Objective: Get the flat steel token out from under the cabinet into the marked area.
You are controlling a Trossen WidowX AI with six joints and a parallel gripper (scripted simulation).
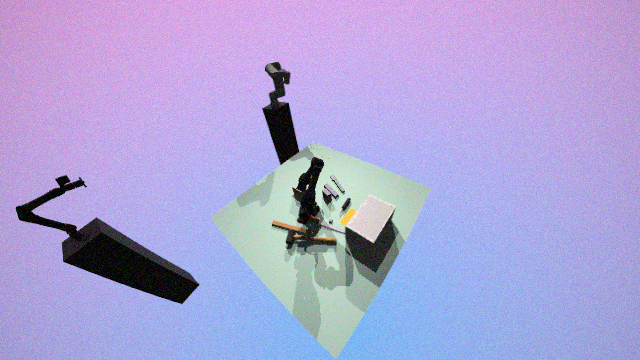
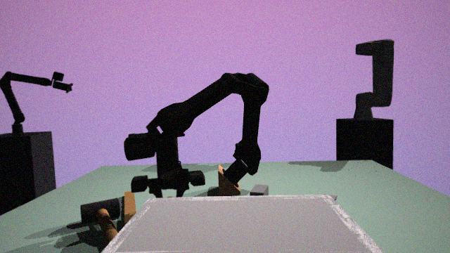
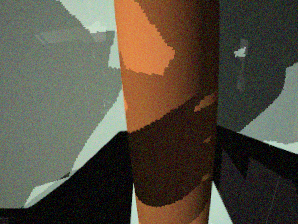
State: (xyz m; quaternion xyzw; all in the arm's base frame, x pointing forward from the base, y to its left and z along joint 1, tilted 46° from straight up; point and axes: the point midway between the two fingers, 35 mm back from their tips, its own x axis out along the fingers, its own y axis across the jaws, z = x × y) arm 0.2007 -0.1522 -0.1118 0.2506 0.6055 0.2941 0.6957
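The small grey piece is 15 cm ahead of my gripper tip, 6 cm to the left of it and 1 cm below it. Also, from my gripper tip: grey tool (43 cm to the left, 1 cm below); flat wooden stick (12 cm to the right, 8 cm behind, 1 cm below); grey block (24 cm to the left, 2 cm above, 1 cm ahead).
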